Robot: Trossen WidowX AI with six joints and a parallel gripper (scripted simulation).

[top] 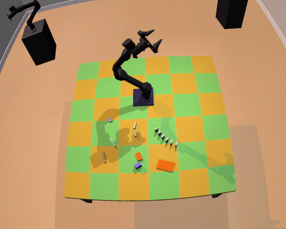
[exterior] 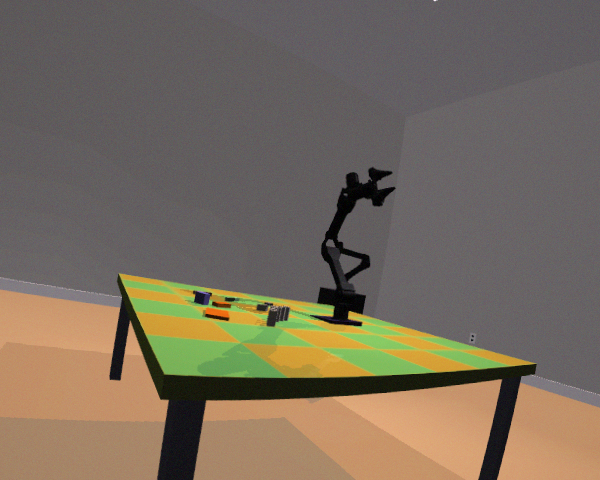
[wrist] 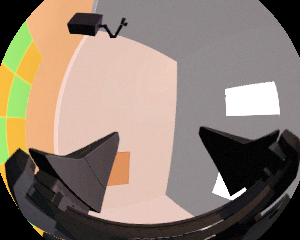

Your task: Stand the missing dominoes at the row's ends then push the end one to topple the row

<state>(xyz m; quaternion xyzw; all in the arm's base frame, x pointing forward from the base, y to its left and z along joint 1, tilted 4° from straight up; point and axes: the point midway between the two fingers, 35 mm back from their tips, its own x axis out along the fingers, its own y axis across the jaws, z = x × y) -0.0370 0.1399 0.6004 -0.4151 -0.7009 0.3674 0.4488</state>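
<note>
Now: the grey block 630 mm below my gripper tip, 450 mm to the right of it and 180 mm ahead of it. The rest, counted from my gripper tip: green bar: 630 mm below, 460 mm to the right, 370 mm ahead; flat orange plate: 640 mm ahead, 630 mm below, 120 mm to the right; orange block: 630 mm below, 520 mm ahead, 290 mm to the right.
</note>
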